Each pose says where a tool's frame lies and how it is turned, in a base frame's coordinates. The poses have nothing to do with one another.
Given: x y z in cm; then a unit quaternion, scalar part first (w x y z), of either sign.
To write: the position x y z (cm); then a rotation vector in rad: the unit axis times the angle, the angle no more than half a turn. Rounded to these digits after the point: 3 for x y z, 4 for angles.
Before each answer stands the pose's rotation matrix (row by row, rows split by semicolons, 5 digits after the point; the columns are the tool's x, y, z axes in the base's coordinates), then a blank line. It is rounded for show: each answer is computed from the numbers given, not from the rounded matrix.
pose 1, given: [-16.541 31.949 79.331 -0.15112 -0.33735 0.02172 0.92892]
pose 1, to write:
-0.72672 0.26610 -0.63330; -0.29541 -0.95338 -0.06161; -0.62017 0.14231 0.77145

[-16.541 31.949 79.331 0.9686 -0.0624 -2.6671]
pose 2, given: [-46.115 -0.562 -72.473 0.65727 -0.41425 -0.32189 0.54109]
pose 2, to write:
0.20722 -0.44460 -0.87143; 0.97797 0.07124 0.19621; -0.02516 -0.89289 0.44957

[-46.115 -0.562 -72.473 -0.9384 -0.7292 1.2257]
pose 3, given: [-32.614 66.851 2.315 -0.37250 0.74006 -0.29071 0.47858]
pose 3, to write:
0.37290 -0.07374 0.92494; -0.78683 -0.55346 0.27309; 0.49178 -0.82960 -0.26441

[-32.614 66.851 2.315 -1.8965 0.7450 -1.2264]
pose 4, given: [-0.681 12.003 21.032 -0.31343 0.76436 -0.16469 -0.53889]
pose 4, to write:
0.36496 -0.58957 -0.72057; 0.08604 -0.74928 0.65664; -0.92704 -0.30164 -0.22273

[-0.681 12.003 21.032 -2.0155 0.4343 1.4210]
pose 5, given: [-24.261 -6.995 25.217 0.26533 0.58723 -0.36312 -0.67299]
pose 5, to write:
-0.16953 -0.06934 -0.98308; -0.78359 -0.59549 0.17713; -0.59770 0.80036 0.04662

[-24.261 -6.995 25.217 1.5863 -0.9809 -1.8180]
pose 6, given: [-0.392 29.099 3.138 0.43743 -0.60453 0.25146 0.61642]
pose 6, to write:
0.11359 -0.84331 -0.52529; 0.23525 -0.49085 0.83888; -0.96527 -0.21887 0.14263

[-0.392 29.099 3.138 -1.5032 0.6253 1.5328]
